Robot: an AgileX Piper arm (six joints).
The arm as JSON. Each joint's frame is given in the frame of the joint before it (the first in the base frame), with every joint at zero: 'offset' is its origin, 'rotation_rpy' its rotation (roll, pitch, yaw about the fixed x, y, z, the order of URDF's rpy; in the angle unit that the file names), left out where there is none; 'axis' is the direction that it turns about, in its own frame. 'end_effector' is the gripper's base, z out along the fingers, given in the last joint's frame.
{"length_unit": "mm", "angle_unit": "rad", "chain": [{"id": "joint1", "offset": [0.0, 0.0, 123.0], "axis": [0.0, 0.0, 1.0]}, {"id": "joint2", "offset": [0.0, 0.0, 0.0], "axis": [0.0, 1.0, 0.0]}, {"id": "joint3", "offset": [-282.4, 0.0, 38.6], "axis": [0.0, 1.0, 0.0]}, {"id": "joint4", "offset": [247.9, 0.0, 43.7], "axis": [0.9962, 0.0, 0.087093]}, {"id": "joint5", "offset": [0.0, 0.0, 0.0], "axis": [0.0, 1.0, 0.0]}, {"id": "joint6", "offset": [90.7, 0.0, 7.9], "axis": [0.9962, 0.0, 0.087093]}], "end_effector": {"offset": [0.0, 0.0, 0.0], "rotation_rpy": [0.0, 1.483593, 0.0]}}
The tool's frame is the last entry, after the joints.
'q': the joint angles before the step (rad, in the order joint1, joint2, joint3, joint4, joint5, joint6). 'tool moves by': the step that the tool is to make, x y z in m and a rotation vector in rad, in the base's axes. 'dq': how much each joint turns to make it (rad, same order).
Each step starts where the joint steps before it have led.
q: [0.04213 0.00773 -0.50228 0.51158 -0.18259 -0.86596]
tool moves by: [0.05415 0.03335 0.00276 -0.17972 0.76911 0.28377]
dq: [-0.06028 0.29613 -0.23356 -0.01740 0.80522 0.04896]
